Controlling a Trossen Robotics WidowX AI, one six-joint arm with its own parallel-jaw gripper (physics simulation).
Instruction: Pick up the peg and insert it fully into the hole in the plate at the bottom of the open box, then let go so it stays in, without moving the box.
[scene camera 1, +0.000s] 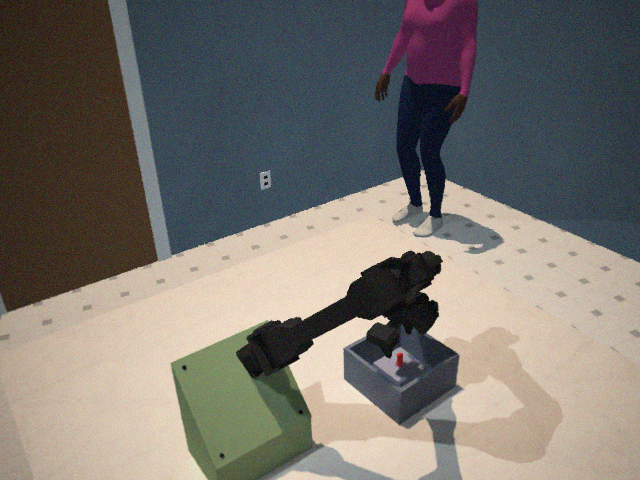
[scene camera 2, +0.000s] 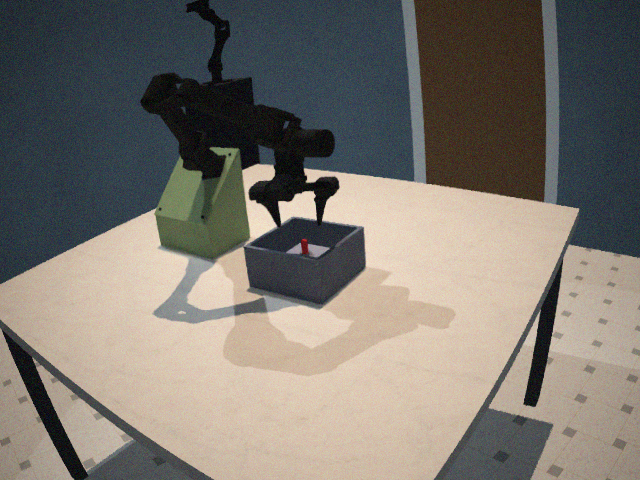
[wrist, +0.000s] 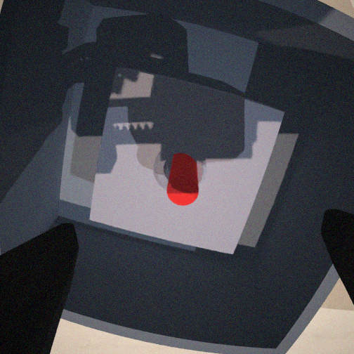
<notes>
I see my gripper (scene camera 2: 299, 226), a red peg (wrist: 182, 188) and a pale plate (scene camera 1: 412, 368).
The pale plate shows as well in the wrist view (wrist: 150, 117). My gripper is seen too in scene camera 1 (scene camera 1: 398, 345) and in the wrist view (wrist: 203, 231).
</notes>
